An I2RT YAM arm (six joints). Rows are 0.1 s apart.
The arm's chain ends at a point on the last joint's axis. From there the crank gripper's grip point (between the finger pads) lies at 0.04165 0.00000 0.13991 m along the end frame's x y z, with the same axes.
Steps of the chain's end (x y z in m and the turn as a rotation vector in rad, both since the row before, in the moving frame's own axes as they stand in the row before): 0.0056 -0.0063 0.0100 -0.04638 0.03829 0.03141; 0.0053 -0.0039 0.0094 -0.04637 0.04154 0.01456; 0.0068 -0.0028 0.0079 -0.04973 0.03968 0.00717; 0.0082 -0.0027 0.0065 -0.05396 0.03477 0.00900; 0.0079 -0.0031 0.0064 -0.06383 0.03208 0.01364; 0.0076 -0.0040 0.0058 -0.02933 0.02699 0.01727; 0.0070 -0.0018 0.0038 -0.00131 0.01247 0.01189
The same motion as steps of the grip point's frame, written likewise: 0.0108 0.0015 0.0081 -0.04638 0.03829 0.03141; 0.0110 0.0032 0.0074 -0.04637 0.04154 0.01456; 0.0123 0.0044 0.0060 -0.04973 0.03968 0.00717; 0.0130 0.0052 0.0048 -0.05396 0.03477 0.00900; 0.0123 0.0064 0.0047 -0.06383 0.03208 0.01364; 0.0113 0.0008 0.0046 -0.02933 0.02699 0.01727; 0.0087 -0.0011 0.0033 -0.00131 0.01247 0.01189
